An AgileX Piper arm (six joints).
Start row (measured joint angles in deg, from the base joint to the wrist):
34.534, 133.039, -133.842, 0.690, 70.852, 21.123
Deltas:
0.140, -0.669, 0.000, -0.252, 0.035, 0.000
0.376, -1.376, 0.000, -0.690, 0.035, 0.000
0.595, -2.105, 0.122, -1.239, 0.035, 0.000
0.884, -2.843, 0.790, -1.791, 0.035, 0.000
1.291, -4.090, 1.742, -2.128, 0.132, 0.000
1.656, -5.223, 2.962, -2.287, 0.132, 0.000
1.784, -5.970, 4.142, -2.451, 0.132, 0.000
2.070, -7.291, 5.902, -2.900, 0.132, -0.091
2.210, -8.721, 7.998, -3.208, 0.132, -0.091
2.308, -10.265, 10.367, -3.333, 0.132, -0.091
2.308, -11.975, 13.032, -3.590, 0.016, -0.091
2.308, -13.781, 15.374, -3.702, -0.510, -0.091
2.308, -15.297, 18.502, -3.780, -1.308, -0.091
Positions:
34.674, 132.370, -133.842, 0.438, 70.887, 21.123
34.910, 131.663, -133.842, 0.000, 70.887, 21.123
35.129, 130.934, -133.720, -0.549, 70.887, 21.123
35.418, 130.196, -133.052, -1.101, 70.887, 21.123
35.825, 128.949, -132.100, -1.438, 70.984, 21.123
36.190, 127.816, -130.880, -1.597, 70.984, 21.123
36.318, 127.069, -129.700, -1.761, 70.984, 21.123
36.604, 125.748, -127.940, -2.210, 70.984, 21.032
36.744, 124.318, -125.844, -2.518, 70.984, 21.032
36.842, 122.774, -123.475, -2.643, 70.984, 21.032
36.842, 121.064, -120.810, -2.900, 70.868, 21.032
36.842, 119.258, -118.468, -3.012, 70.342, 21.032
36.842, 117.742, -115.340, -3.090, 69.544, 21.032

